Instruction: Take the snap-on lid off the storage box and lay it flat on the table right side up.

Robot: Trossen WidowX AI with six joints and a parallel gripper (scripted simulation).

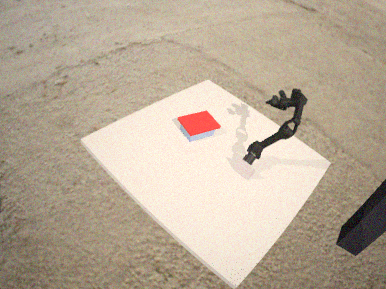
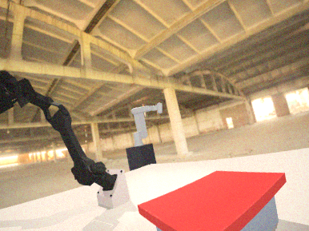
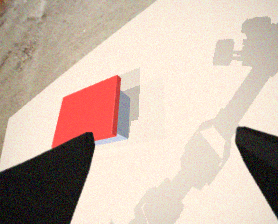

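The red lid is 35 cm ahead of my gripper tip, 24 cm to the left of it and 24 cm below it. Also, from my gripper tip: storage box (35 cm ahead, 24 cm to the left, 28 cm below).
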